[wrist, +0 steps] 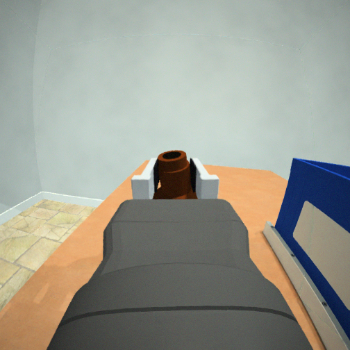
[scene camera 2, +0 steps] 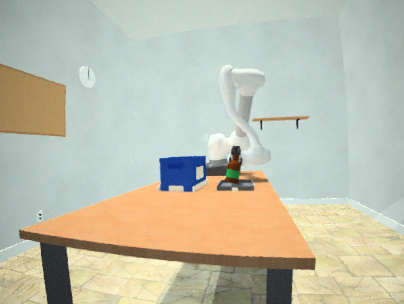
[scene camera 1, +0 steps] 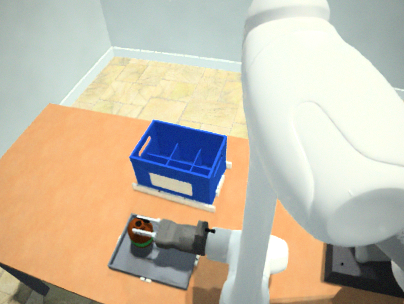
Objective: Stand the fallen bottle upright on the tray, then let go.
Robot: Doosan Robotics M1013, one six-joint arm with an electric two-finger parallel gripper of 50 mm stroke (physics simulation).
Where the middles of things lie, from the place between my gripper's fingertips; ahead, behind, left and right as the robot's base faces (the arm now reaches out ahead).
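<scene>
Brown bottle [wrist: 173, 167]: 2 cm to the right of my hand, 6 cm below it.
</scene>
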